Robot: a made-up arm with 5 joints.
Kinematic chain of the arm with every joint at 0, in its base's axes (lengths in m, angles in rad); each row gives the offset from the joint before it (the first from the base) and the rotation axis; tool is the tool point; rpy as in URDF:
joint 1: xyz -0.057 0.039 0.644 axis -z
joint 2: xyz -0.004 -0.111 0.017 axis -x
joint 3: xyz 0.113 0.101 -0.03 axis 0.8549 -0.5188 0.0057
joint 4: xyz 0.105 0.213 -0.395 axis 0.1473 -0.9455 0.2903
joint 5: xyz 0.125 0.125 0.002 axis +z
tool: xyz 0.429 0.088 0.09 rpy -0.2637 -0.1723 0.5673
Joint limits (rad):
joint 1: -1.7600..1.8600
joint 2: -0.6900..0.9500
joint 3: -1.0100..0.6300
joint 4: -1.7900..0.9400
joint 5: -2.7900..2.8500
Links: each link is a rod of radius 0.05 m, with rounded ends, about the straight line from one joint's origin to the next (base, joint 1, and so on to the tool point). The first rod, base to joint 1, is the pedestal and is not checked.
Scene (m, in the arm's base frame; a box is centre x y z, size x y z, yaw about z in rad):
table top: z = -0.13
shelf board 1: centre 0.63 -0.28 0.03 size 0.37 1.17 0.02 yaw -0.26
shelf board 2: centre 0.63 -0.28 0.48 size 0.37 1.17 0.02 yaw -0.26
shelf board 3: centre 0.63 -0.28 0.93 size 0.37 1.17 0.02 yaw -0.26
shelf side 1: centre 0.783 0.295 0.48 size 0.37 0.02 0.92 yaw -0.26
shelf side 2: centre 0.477 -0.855 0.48 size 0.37 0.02 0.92 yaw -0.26
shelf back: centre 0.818 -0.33 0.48 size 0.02 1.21 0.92 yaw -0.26
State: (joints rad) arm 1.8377 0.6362 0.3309 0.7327 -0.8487
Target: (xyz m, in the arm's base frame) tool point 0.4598 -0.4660 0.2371
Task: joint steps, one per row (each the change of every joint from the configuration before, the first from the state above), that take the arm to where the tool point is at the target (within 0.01 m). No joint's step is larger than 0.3 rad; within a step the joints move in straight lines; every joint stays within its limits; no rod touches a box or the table.
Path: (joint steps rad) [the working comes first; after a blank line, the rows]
Joints at the target: 1.1495 0.7531 0.1057 0.4023 -0.0382
Straight joint move there: clear.

1: -0.2294 0.0390 -0.0751 -0.1101 0.2702
2: -0.2294 0.0389 -0.0750 -0.1102 0.2701
3: -0.2294 0.0390 -0.0751 -0.1101 0.2702

